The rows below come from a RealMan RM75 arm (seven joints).
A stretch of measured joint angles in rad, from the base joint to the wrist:
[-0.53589 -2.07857 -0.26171 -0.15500 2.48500 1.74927 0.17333]
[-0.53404 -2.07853 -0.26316 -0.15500 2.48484 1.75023 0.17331]
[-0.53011 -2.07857 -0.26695 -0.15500 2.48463 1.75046 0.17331]
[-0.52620 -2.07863 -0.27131 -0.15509 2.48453 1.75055 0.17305]
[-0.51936 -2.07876 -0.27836 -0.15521 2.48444 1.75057 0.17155]
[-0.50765 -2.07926 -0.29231 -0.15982 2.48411 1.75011 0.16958]
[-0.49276 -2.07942 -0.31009 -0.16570 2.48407 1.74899 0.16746]
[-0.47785 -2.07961 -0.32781 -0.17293 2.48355 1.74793 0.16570]
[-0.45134 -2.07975 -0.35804 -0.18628 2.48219 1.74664 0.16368]
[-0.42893 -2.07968 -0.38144 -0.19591 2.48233 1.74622 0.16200]
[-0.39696 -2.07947 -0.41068 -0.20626 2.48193 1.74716 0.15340]
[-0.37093 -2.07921 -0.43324 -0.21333 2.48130 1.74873 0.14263]
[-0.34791 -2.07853 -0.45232 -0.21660 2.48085 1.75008 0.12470]
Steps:
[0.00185 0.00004 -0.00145 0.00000 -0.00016 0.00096 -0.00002]
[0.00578 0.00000 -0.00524 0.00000 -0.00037 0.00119 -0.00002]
[0.00969 -0.00006 -0.00960 -0.00009 -0.00047 0.00128 -0.00028]
[0.01653 -0.00019 -0.01665 -0.00021 -0.00056 0.00130 -0.00178]
[0.02824 -0.00069 -0.03060 -0.00482 -0.00089 0.00084 -0.00375]
[0.04313 -0.00085 -0.04838 -0.01070 -0.00093 -0.00028 -0.00587]
[0.05804 -0.00104 -0.06610 -0.01793 -0.00145 -0.00134 -0.00763]
[0.08455 -0.00118 -0.09633 -0.03128 -0.00281 -0.00263 -0.00965]
[0.10696 -0.00111 -0.11973 -0.04091 -0.00267 -0.00305 -0.01133]
[0.13893 -0.00090 -0.14897 -0.05126 -0.00307 -0.00211 -0.01993]
[0.16496 -0.00064 -0.17153 -0.05833 -0.00370 -0.00054 -0.03070]
[0.18798 0.00004 -0.19061 -0.06160 -0.00415 0.00081 -0.04863]

